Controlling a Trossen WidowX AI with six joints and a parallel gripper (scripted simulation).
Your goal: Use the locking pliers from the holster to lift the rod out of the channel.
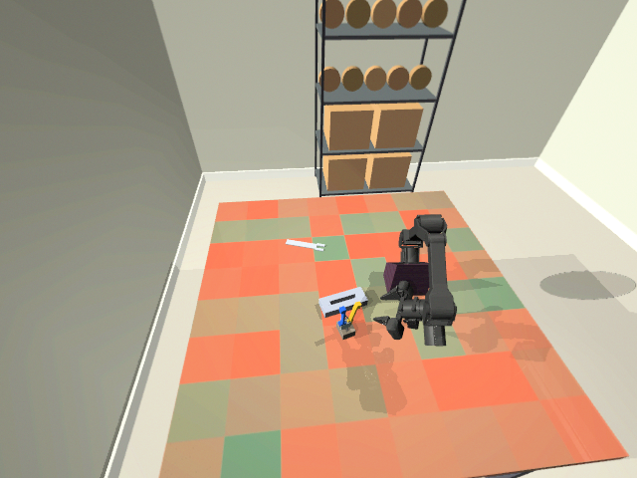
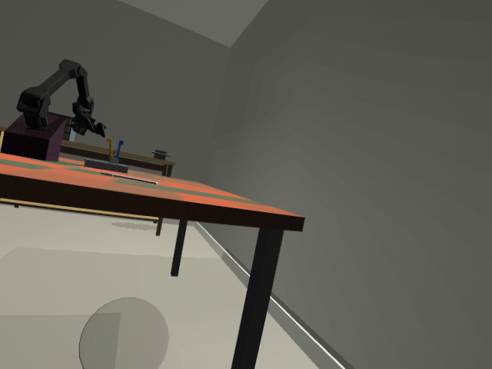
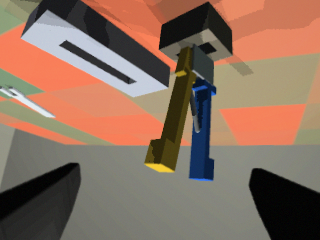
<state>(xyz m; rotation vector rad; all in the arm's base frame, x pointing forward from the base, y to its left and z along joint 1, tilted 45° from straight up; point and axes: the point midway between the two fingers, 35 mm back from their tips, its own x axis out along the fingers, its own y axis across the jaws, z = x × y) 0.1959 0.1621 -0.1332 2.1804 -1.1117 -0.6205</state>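
Now: the yellow handle 60 mm ahead of my gripper tip, 40 mm to the right of it and 60 mm below it. Also, from my gripper tip: grey rod (70 mm ahead, 150 mm to the right, 160 mm below); tan holster (90 mm ahead, 30 mm to the right, 160 mm below); grey channel block (70 mm ahead, 150 mm to the right, 150 mm below).
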